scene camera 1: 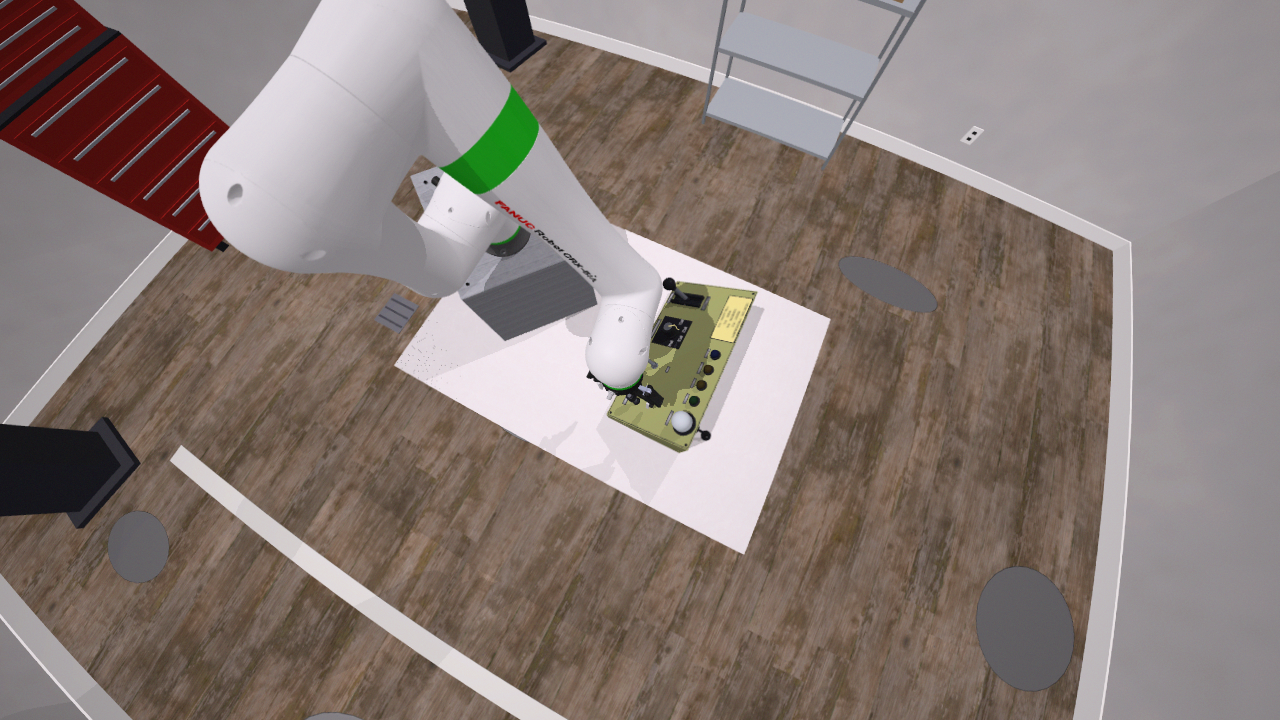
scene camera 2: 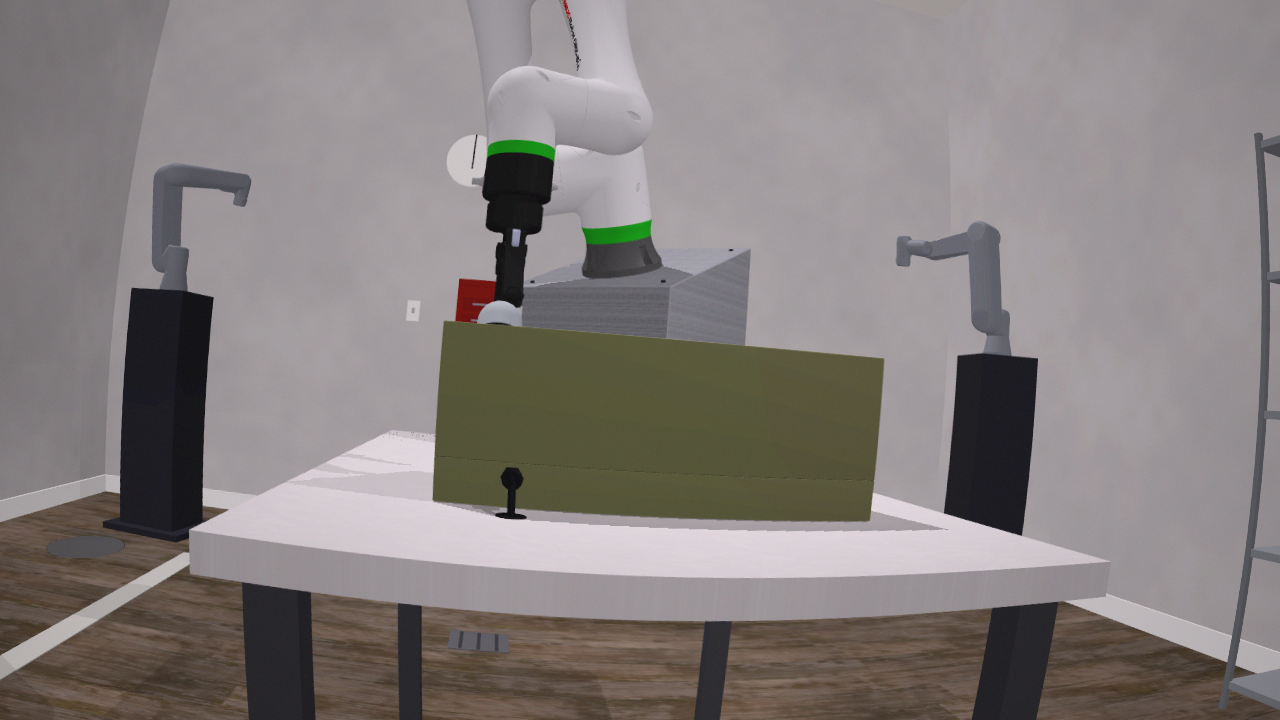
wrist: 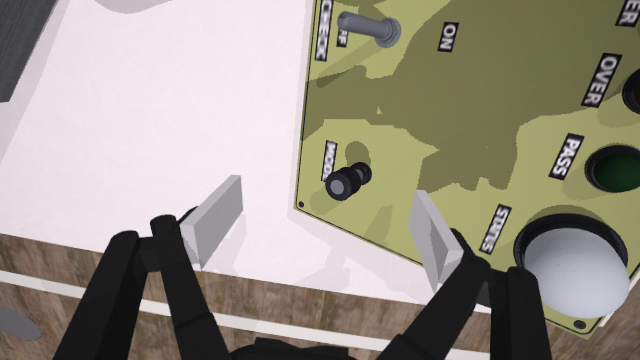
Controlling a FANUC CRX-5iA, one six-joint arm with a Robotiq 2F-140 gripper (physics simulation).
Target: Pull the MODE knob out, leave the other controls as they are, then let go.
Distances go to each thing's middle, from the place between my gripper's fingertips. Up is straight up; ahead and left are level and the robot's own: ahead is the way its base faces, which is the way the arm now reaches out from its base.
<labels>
The black mode knob (wrist: 340, 185) lies 2 cm ahead of my hand, 1 cm to the left of it and 4 cm below it. Also, from my hand: olive control panel (scene camera 2: 532, 418) 8 cm ahead, 20 cm to the left, 5 cm below.
</labels>
